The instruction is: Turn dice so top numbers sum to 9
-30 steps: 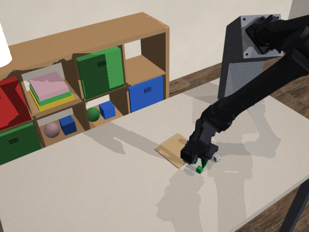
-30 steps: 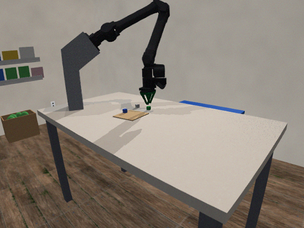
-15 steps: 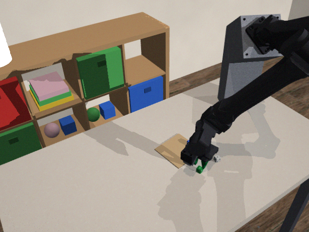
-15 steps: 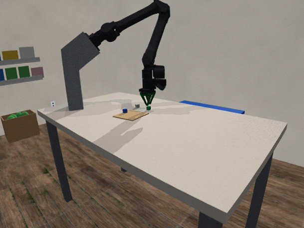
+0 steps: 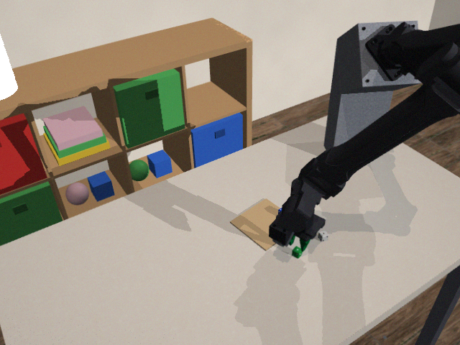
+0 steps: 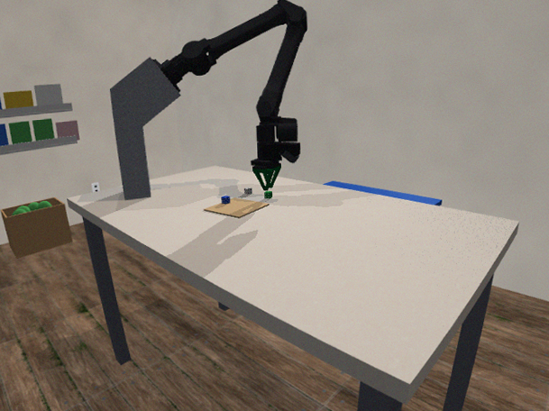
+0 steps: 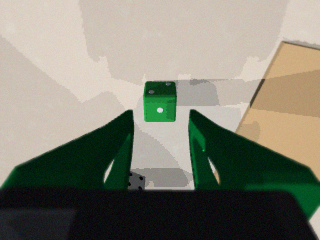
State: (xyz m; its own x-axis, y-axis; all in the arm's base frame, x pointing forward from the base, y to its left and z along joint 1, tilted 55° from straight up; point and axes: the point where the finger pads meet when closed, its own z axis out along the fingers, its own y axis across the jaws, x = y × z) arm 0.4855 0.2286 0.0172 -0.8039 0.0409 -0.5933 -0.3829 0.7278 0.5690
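Right now my hand is 3 cm above the green die. The rest, counted from my hand: tan mat: 1 cm ahead, 13 cm to the right, 4 cm below; blue die: 4 cm behind, 14 cm to the right, 2 cm below; white die: 9 cm behind, 1 cm to the right, 3 cm below.
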